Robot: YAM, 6 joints.
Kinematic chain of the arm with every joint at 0, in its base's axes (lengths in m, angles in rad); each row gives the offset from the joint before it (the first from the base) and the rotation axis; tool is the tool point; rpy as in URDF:
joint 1: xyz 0 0 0.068 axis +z
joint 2: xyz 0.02 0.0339 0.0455 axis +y
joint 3: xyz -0.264 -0.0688 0 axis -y
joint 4: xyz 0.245 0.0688 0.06 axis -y
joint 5: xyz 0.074 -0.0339 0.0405 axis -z
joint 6: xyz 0.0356 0 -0.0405 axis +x
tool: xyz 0 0 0 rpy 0 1.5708 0
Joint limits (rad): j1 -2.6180..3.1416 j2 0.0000..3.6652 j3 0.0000..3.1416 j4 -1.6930..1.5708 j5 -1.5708..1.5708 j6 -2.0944..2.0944
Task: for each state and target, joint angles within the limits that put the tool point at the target. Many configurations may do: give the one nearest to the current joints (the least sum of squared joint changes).
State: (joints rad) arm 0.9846 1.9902 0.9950 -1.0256 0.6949 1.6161
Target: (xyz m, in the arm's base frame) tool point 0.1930 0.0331 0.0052
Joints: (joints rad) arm 0.2942 2.3097 0.7990 -0.9560 0.7511 1.6161
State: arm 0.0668 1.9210 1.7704 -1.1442 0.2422 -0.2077
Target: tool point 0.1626 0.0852 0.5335
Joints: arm 0.5141 1.2932 2.0507 -1.1908 0.1629 -0.2077
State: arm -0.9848 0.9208 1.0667 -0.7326 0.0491 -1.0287
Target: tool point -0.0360 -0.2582 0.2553
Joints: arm -1.6905 1.2978 0.9726 -0.6587 0.1386 -1.0287
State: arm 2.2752 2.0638 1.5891 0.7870 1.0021 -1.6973
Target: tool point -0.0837 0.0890 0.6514
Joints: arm 2.5677 1.2991 1.9084 0.9312 0.9668 -1.6973
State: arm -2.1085 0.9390 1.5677 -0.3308 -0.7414 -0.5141
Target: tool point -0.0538 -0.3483 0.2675
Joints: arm -1.7910 1.6081 1.2077 -0.3623 -0.7240 -0.5141
